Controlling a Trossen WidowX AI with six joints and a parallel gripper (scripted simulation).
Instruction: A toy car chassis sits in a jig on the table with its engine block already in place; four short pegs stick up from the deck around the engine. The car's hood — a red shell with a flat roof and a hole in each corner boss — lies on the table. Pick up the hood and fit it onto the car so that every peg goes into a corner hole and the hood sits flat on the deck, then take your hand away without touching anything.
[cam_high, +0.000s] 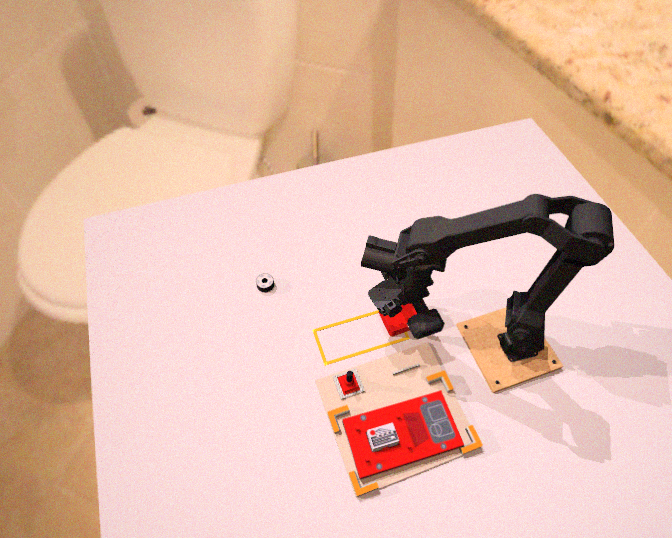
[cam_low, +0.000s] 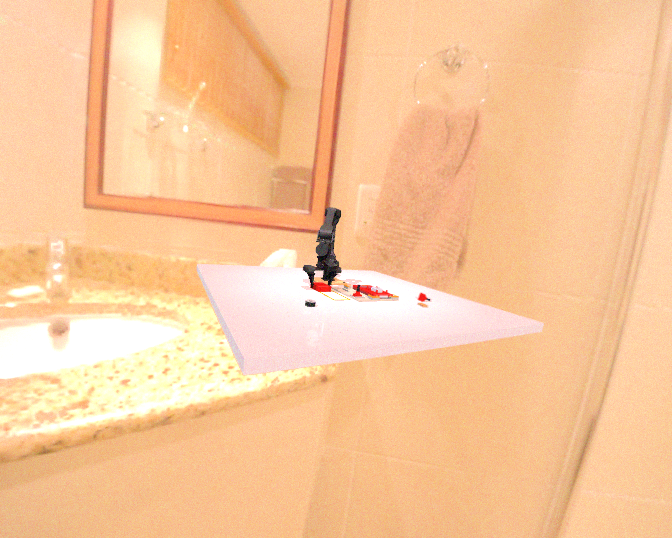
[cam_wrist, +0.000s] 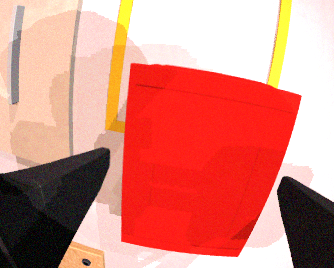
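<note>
Right now my gripper tip is 250 mm to the right of the white engine block, 120 mm short of it and 10 mm below it. The rest, counted from my gripper tip: red hood right at my gripper tip.
</note>
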